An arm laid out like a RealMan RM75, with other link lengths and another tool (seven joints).
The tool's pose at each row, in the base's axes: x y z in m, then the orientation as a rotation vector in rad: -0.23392, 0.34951, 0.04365, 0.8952, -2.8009, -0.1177; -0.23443, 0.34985, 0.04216, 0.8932, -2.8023, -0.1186; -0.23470, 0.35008, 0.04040, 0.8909, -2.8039, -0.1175; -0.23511, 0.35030, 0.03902, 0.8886, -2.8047, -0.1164; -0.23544, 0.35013, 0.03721, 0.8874, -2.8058, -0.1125; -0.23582, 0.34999, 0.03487, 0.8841, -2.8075, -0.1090; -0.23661, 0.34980, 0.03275, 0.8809, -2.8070, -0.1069; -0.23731, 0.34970, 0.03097, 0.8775, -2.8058, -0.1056; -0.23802, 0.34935, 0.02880, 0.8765, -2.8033, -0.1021; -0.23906, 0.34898, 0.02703, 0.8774, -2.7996, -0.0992; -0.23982, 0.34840, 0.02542, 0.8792, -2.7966, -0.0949; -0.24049, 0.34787, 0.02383, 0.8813, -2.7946, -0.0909
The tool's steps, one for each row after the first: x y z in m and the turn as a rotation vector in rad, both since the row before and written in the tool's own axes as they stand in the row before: -0.00004, 0.00036, 0.00157, -0.0005, -0.0010, 0.0015; -0.00020, 0.00010, 0.00178, 0.0008, -0.0006, 0.0018; -0.00002, 0.00022, 0.00144, 0.0006, 0.0001, 0.0017; 0.00007, -0.00020, 0.00184, 0.0026, 0.0002, 0.0012; 0.00000, -0.00021, 0.00237, 0.0022, 0.0001, 0.0027; 0.00040, 0.00001, 0.00224, 0.0007, 0.0017, 0.0021; 0.00032, 0.00008, 0.00189, 0.0000, 0.0022, 0.0021; 0.00041, -0.00017, 0.00227, 0.0013, 0.0033, 0.0005; 0.00074, 0.00005, 0.00195, 0.0009, 0.0038, -0.0010; 0.00066, -0.00025, 0.00173, 0.0021, 0.0033, -0.0014; 0.00056, -0.00026, 0.00170, 0.0023, 0.0022, -0.0014
